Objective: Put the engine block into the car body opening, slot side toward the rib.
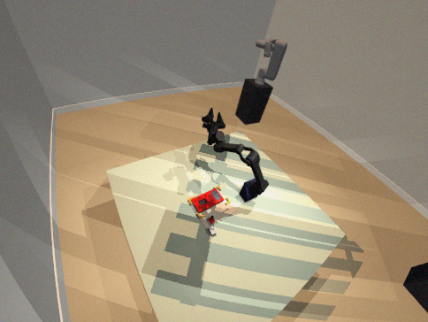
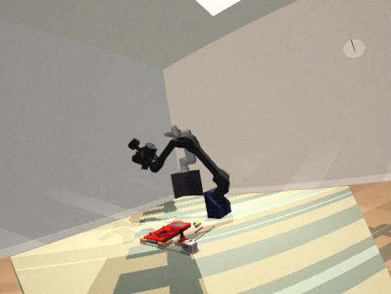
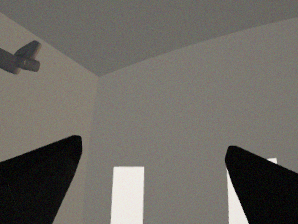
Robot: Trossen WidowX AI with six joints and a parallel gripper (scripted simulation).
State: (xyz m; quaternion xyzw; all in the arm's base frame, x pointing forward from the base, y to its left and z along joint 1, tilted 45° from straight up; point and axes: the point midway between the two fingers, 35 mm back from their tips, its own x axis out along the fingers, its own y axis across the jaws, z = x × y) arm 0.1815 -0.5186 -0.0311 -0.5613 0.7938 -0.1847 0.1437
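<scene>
Right now the grey engine block is 55 cm to the left of my gripper tip, 45 cm below it and 23 cm ahead of it.
</scene>
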